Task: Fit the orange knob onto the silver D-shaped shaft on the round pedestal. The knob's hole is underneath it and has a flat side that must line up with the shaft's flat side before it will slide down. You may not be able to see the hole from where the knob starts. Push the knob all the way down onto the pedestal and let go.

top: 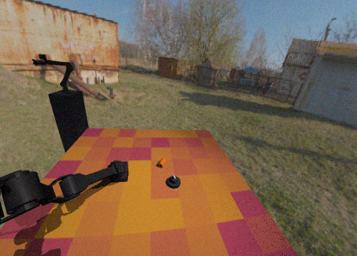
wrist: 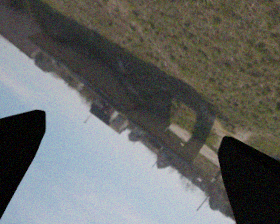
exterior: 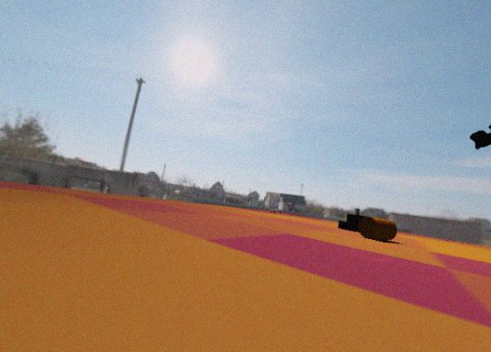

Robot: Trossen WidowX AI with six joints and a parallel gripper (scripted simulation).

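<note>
My gripper tip is now 24 cm short of the orange knob, 81 cm to the right of it and 39 cm above it. The rest, counted from my gripper tip: round dark pedestal 32 cm ahead, 64 cm to the left, 38 cm below.
</note>
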